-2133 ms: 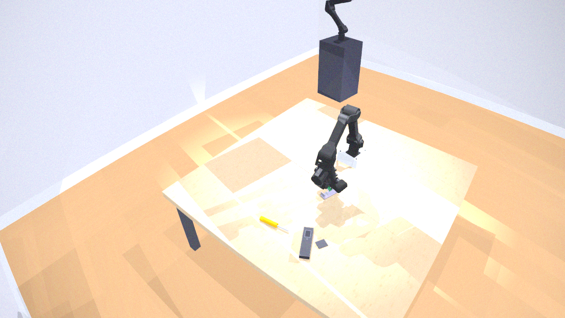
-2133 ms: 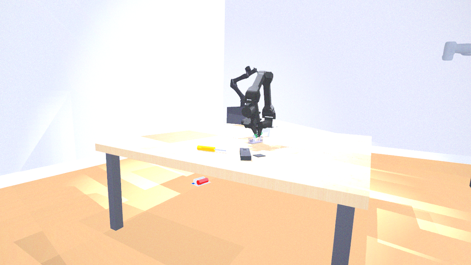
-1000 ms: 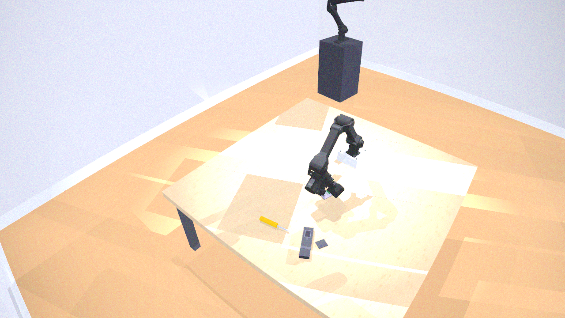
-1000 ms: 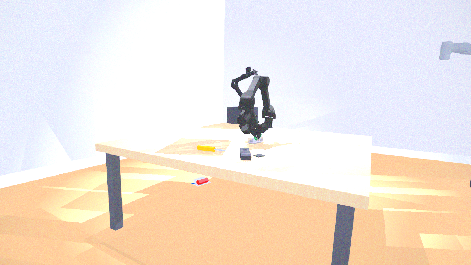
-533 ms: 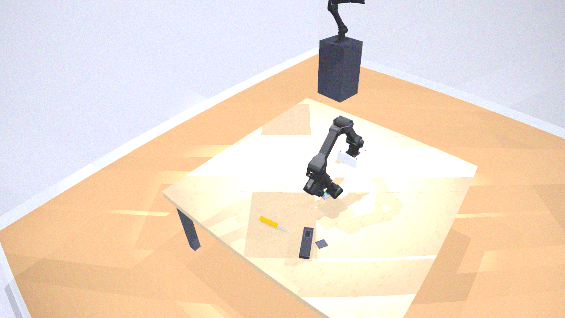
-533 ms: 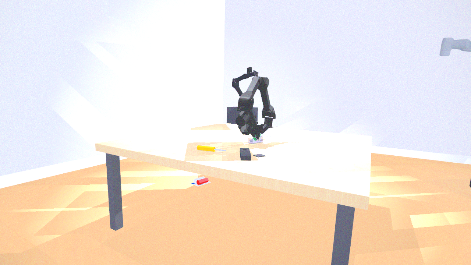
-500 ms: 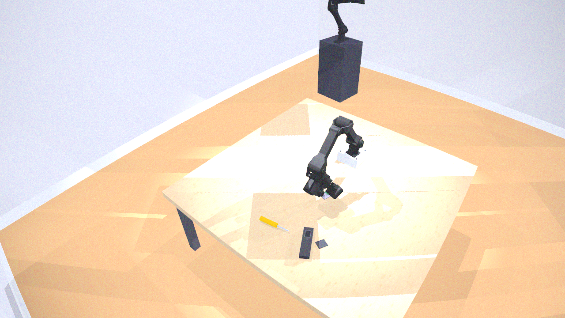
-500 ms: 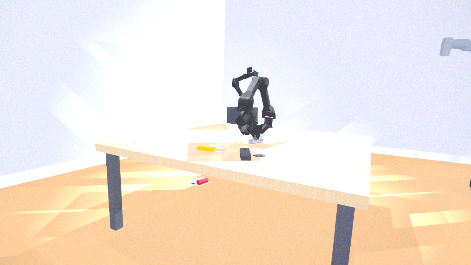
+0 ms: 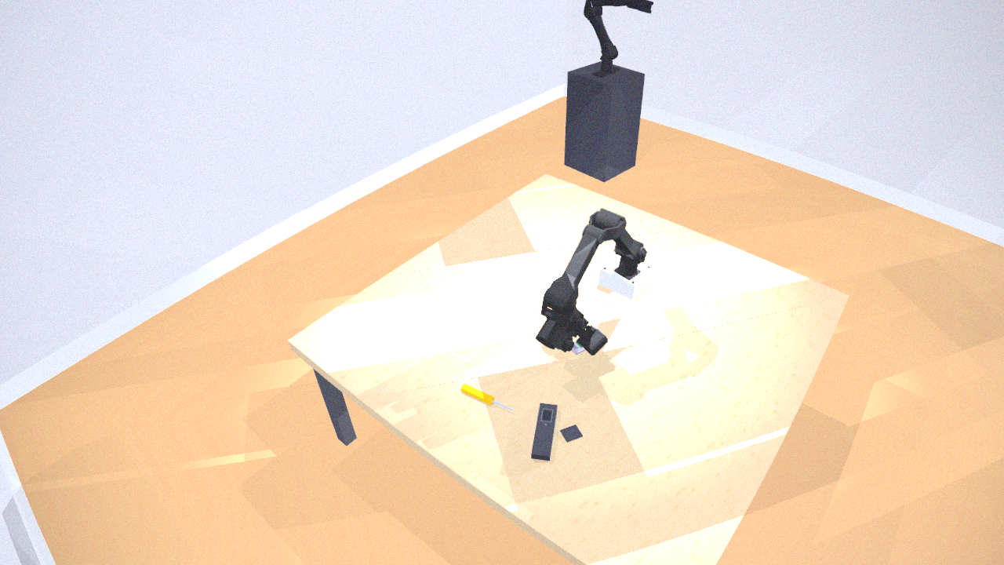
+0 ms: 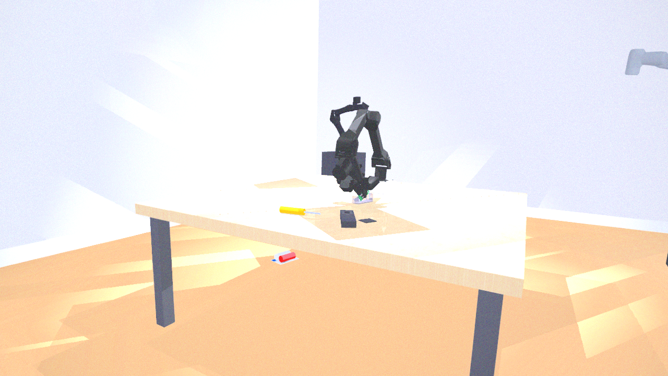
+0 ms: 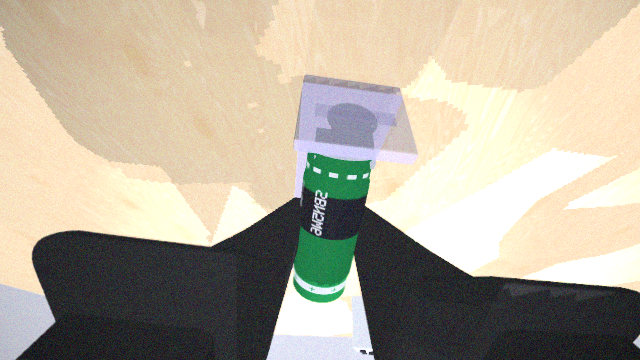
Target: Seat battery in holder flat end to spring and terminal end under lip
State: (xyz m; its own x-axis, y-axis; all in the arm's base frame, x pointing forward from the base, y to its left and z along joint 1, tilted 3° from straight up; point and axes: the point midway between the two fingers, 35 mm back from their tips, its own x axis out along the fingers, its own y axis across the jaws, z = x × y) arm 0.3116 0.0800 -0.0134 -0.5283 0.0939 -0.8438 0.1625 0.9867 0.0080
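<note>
My gripper tip is now 1 cm below the battery. From my gripper tip the other things lie so: yellow-handled screwdriver (34 cm ahead, 4 cm to the right, 1 cm below); then dark square (27 cm ahead, 18 cm to the left, 2 cm below); then dark remote-like block (31 cm ahead, 13 cm to the left, 1 cm below).
</note>
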